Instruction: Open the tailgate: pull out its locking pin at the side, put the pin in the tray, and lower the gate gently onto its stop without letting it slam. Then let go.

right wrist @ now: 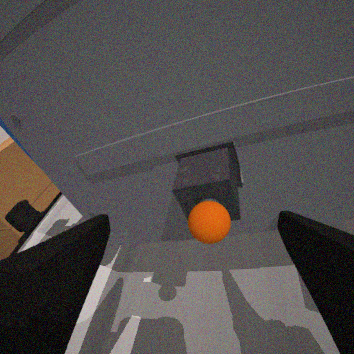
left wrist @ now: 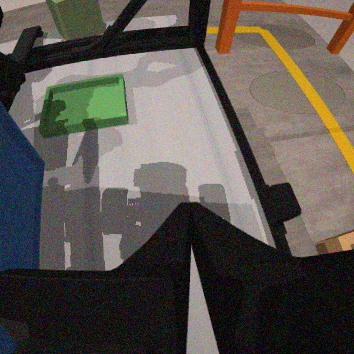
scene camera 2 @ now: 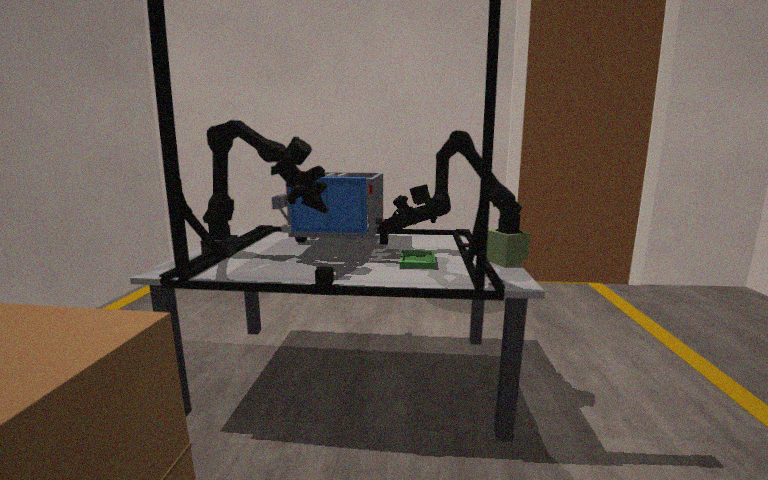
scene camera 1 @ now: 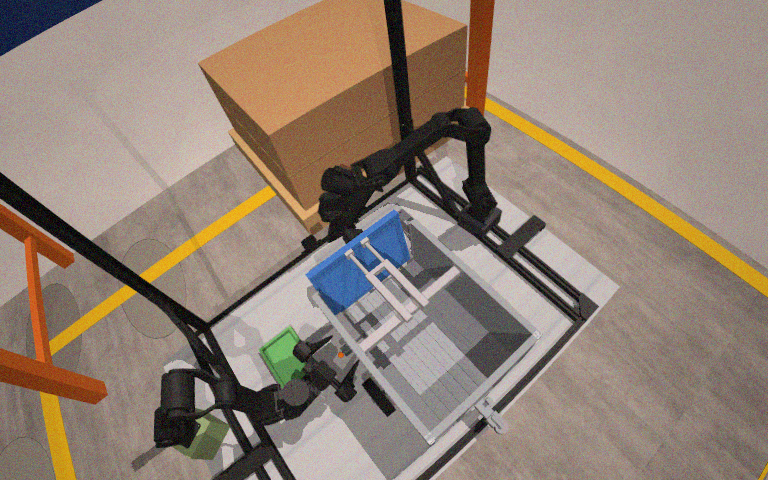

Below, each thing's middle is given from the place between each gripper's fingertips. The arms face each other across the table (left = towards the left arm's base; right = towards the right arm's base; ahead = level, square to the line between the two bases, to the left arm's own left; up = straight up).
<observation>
Now: left hand 25 cm short of the orange locking pin (right wrist: pixel 208 221), 12 cm to the left of it and 7 cm above it. The rest, counted from my left hand: grey truck bed (scene camera 1: pixel 438 338): 36 cm ahead, 3 cm to the left, 4 cm below.
The orange locking pin is 10 mm ahead of my right hand, 20 mm to the left of it and 20 mm above it. The rest, counted from my right hand: grey truck bed: 120 mm ahead, 160 mm to the left, 50 mm above.
</observation>
